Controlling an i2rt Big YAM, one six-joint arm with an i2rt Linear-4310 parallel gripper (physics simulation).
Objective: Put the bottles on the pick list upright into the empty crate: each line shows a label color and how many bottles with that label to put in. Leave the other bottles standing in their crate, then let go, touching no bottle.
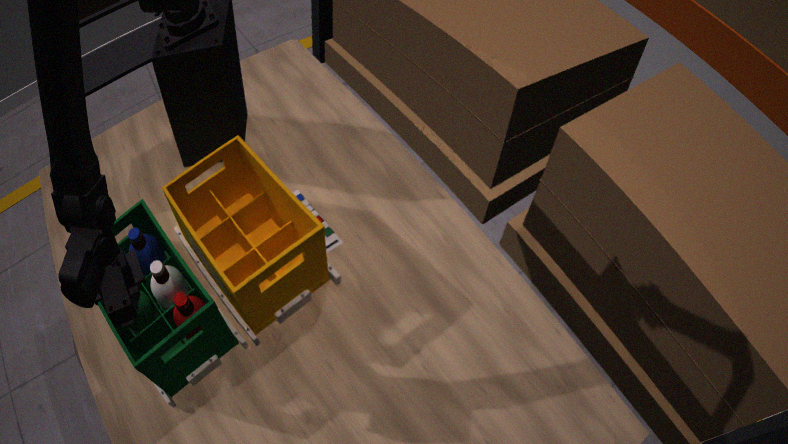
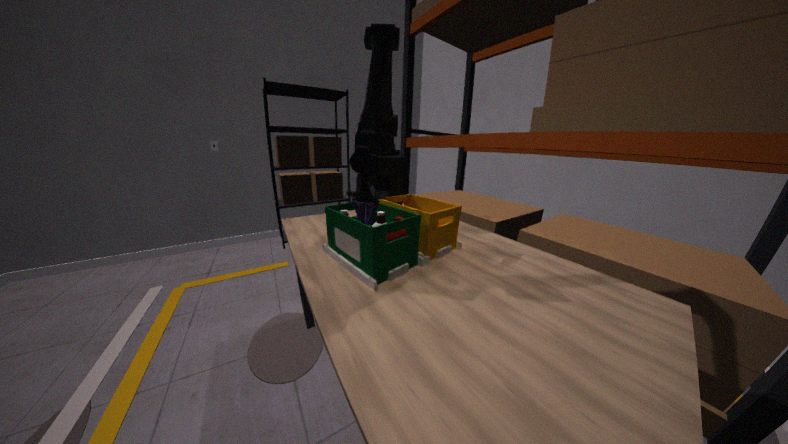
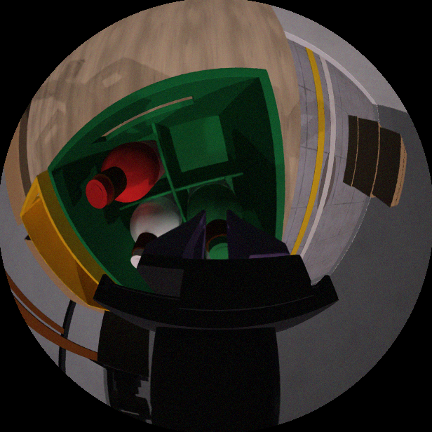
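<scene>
I see my gripper (image 3: 215, 215), and I see a blue bottle (image 1: 148, 249) as well. Image 3 does not show the bottle, which is hidden by my gripper.
</scene>
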